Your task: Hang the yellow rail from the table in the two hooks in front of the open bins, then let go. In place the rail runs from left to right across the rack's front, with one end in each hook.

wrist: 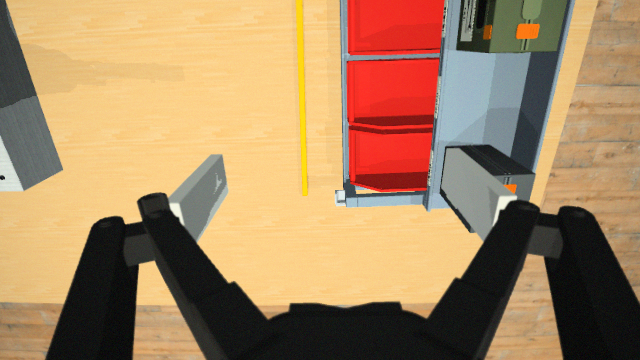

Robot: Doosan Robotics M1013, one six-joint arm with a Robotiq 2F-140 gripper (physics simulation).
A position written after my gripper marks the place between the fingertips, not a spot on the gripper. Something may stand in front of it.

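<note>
I see my gripper [334, 170] here. There is a red bin [390, 160], and I can also see another red bin [387, 93].
</note>
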